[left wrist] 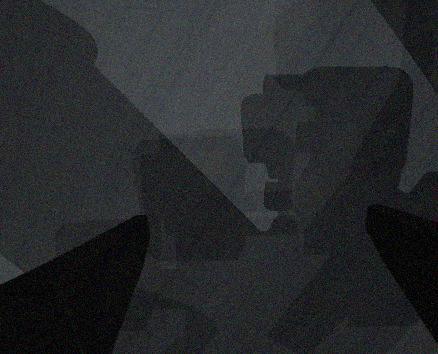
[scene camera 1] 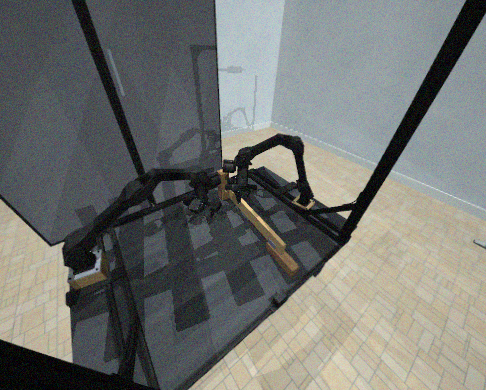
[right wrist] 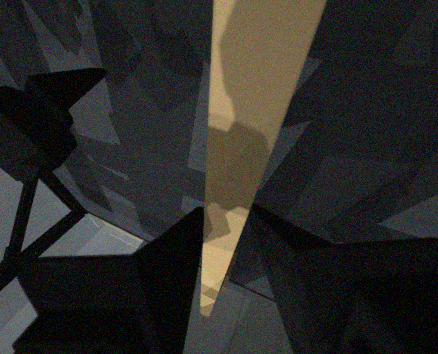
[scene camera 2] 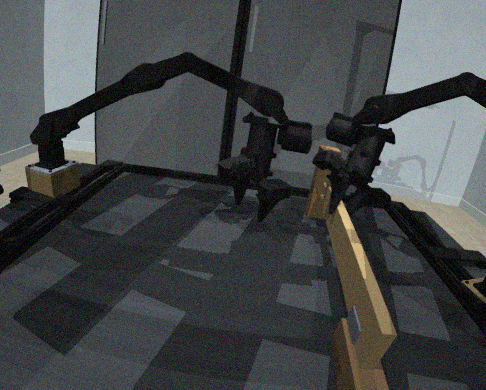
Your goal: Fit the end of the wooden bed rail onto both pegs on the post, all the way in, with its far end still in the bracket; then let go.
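Places are measured from the left arm's base along level axes (x left, y ahead, z down), in millimetres.
Pixels of known places: left gripper, fingertip midpoint: (left wrist: 255, 220) (scene camera 1: 203, 215) (right wrist: 63, 20) (scene camera 2: 248, 212); right gripper, fingertip midpoint: (scene camera 1: 241, 203) (right wrist: 226, 211) (scene camera 2: 336, 217); left arm's base at its link origin: (scene camera 1: 85, 264) (scene camera 2: 52, 164); right arm's base at its link origin: (scene camera 1: 303, 201).
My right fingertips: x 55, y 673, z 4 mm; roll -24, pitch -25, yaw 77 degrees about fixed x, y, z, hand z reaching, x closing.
Observation:
Ahead of a thing's pixels: the offset from my right fingertips to its top centre. "spot": to the spot under its first point.
The wooden bed rail @(dx -102, dy +13, dz -27 mm) (scene camera 1: 257, 223) (scene camera 2: 357, 270) (right wrist: 240, 150) runs from the post to the bracket block @(dx -321, dy +34, dz +9 mm) (scene camera 1: 285, 261) (scene camera 2: 348, 355). Its far end sits against the blue-grey bracket plate @(spot: dx -271, dy +15, dz +18 mm) (scene camera 2: 354, 325) there. The upright post @(spot: dx +155, dy -33, dz -18 mm) (scene camera 1: 223, 186) (scene camera 2: 318, 195) stands at the rail's near-post end. Small light spots show on the post's face in scene camera 2; the right fingers partly hide the joint, so I cannot tell how the rail end meets the pegs. My right gripper (scene camera 2: 342, 206) (right wrist: 226, 211) is shut on the rail close to the post. My left gripper (scene camera 1: 204, 209) (scene camera 2: 250, 209) (left wrist: 255, 220) is open and empty, left of the post.
Dark frame beams (scene camera 2: 65, 212) border the table. A tall dark panel (scene camera 1: 170, 100) (scene camera 2: 165, 115) stands behind the table. The left arm's base sits on a wooden block (scene camera 1: 90, 279) (scene camera 2: 51, 181). In the right wrist view, the left gripper shows at the upper left.

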